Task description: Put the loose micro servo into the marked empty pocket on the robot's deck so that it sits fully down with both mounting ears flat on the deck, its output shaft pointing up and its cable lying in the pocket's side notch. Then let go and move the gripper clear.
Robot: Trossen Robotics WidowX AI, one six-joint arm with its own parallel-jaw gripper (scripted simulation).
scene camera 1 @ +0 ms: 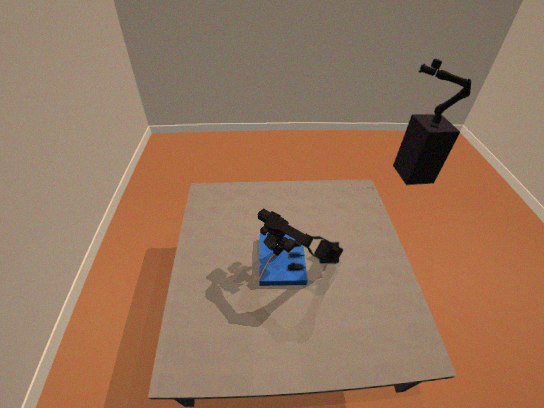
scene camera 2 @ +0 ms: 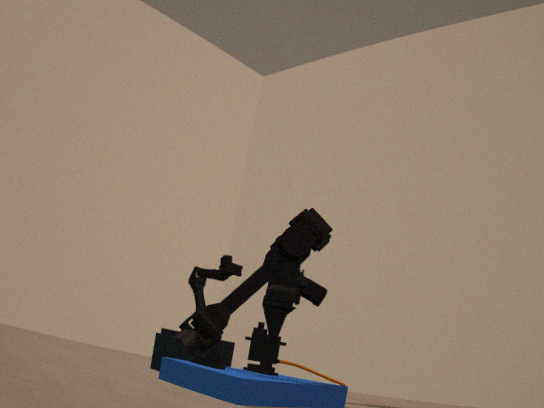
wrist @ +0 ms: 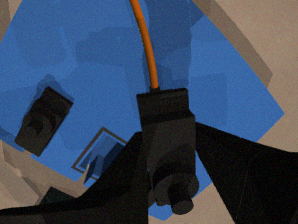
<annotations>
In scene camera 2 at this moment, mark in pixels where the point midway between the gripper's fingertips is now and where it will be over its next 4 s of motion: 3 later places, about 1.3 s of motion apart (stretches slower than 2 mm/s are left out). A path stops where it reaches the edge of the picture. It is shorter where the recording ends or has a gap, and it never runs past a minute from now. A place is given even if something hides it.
My gripper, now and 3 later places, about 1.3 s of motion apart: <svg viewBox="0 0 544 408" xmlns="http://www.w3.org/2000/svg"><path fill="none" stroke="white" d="M272 340L236 336L233 350L230 365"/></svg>
</annotations>
